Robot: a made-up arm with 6 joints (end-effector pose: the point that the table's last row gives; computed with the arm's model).
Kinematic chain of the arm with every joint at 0, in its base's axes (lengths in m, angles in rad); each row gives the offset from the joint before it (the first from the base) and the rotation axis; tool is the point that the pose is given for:
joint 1: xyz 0 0 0.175 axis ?
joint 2: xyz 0 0.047 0 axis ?
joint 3: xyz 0 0 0.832 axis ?
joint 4: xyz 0 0 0.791 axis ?
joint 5: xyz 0 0 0 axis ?
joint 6: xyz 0 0 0.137 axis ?
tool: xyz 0 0 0
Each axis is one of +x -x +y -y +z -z.
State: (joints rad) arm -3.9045 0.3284 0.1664 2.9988 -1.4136 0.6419
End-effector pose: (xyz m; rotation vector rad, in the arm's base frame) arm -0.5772 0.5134 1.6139 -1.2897 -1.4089 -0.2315
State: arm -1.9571 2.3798 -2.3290 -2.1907 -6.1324 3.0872
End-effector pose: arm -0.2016 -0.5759 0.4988 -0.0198 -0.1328 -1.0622
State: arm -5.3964 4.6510 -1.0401 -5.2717 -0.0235 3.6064
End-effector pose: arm -0.8233 -0.9397 -0.7044 2.5888 -0.7792 -0.2136
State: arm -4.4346 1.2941 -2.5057 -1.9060 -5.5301 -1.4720
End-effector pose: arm 0.0521 -0.0315 0.6866 0.1609 1.5680 -0.7733
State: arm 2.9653 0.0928 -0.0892 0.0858 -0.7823 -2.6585
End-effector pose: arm 0.0089 -0.0409 1.8919 0.2214 0.7516 0.3723
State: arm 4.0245 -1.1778 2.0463 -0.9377 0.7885 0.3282
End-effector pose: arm 0.0100 0.0615 1.0231 -1.9365 -0.6093 2.3238
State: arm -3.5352 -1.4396 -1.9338 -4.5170 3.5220 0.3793
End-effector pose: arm 0.6309 -0.2589 -0.3645 0.0967 0.5118 1.3763
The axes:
joint 1: +z
joint 2: +y
joint 3: +y
joint 4: +z
joint 5: +y
joint 6: +z

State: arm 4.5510 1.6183 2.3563 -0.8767 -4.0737 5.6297
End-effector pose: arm -0.0787 -0.2495 -0.2896 0.6026 -0.4826 -1.7290
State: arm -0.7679 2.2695 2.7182 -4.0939 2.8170 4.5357
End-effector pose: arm 0.0530 0.0637 -0.2048 2.2446 0.2423 1.1821
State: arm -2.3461 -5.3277 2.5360 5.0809 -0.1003 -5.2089
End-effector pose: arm -0.2136 -0.3034 -0.2176 -2.7730 -1.3515 -0.5081
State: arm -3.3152 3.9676 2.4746 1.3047 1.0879 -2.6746
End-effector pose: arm 0.4099 -0.2384 0.4498 0.2641 -1.2403 1.4885
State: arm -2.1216 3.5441 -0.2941 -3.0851 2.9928 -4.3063
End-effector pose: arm 0.2362 0.2970 -1.2444 -0.1760 -0.3357 2.9171
